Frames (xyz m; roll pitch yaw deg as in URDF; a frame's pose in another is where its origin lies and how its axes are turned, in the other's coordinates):
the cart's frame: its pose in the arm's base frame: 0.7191 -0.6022 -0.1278 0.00 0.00 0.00
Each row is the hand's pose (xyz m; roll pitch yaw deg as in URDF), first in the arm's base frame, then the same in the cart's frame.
Working: the arm's base frame: its pose in the cart's frame: -0.7191 0.6022 0.1278 0.00 0.00 0.00

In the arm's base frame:
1: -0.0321 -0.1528 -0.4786 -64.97 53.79 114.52
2: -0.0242 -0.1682 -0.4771 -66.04 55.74 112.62
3: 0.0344 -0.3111 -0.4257 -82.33 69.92 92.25
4: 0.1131 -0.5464 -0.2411 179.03 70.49 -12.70
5: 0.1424 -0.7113 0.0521 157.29 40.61 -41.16
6: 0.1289 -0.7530 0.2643 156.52 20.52 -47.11
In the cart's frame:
1: -0.7512 0.4494 -0.3508 -64.97 53.79 114.52
2: -0.7433 0.4340 -0.3493 -66.04 55.74 112.62
3: -0.6847 0.2911 -0.2979 -82.33 69.92 92.25
4: -0.6060 0.0558 -0.1133 179.03 70.49 -12.70
5: -0.5767 -0.1091 0.1799 157.29 40.61 -41.16
6: -0.5902 -0.1508 0.3921 156.52 20.52 -47.11

